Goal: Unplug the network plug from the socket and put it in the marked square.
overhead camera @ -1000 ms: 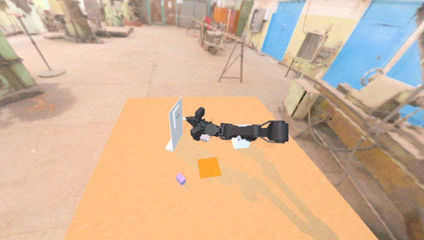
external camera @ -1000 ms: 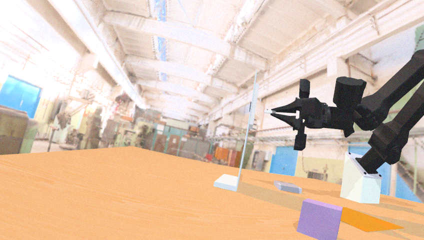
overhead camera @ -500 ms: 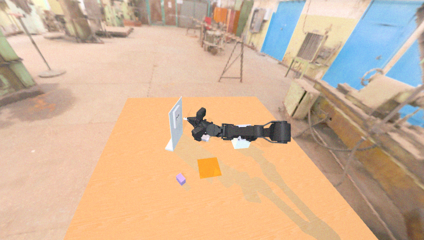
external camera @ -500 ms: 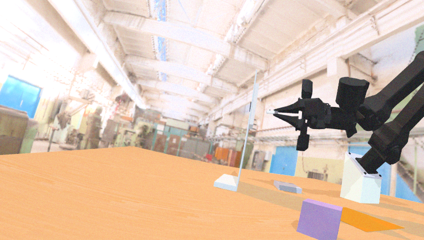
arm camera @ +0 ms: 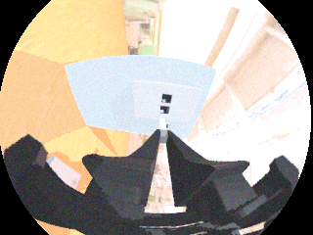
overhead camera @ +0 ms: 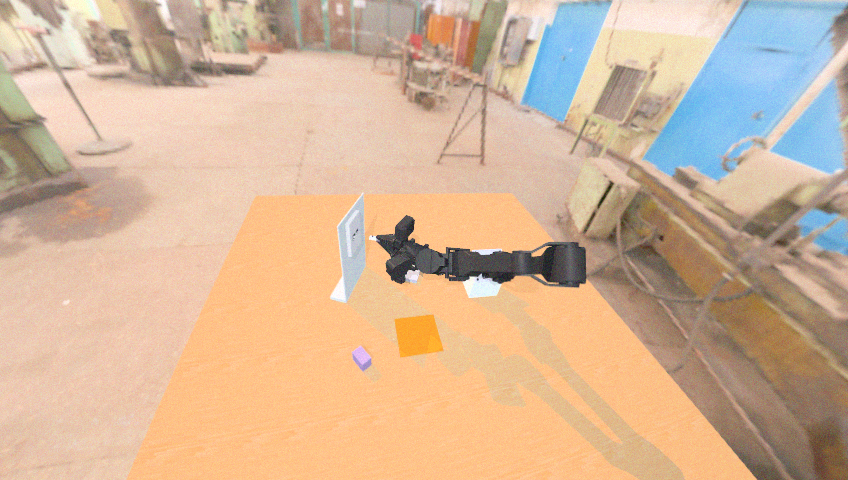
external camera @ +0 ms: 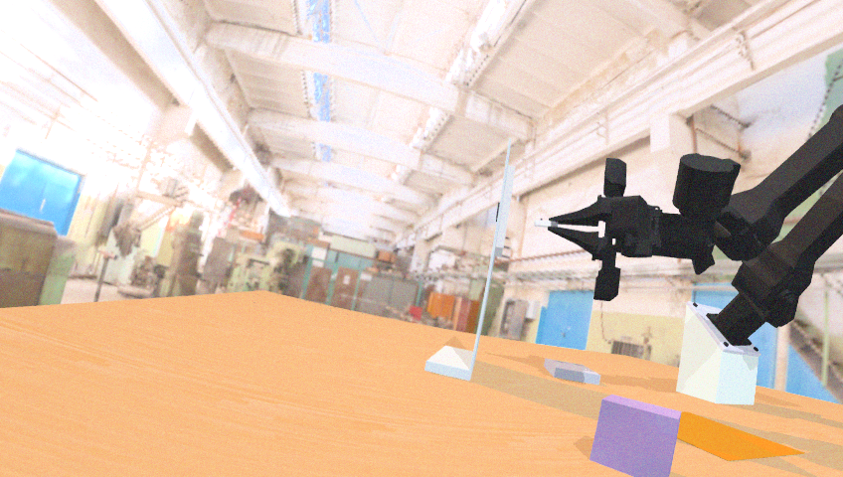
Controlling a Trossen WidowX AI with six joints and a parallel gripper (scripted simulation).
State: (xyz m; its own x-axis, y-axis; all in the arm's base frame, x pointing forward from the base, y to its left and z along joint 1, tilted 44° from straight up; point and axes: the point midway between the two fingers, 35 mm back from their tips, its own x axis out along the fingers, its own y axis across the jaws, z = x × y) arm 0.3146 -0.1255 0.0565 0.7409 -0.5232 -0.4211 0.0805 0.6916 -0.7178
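The marked square is 210 mm below my gripper tip, 190 mm to the left of it and 90 mm behind it. Also, from my gripper tip: flat grey block 210 mm below, 130 mm behind, 60 mm to the right; then network plug 10 mm ahead; then upright panel 80 mm below, 70 mm ahead, 30 mm to the right.
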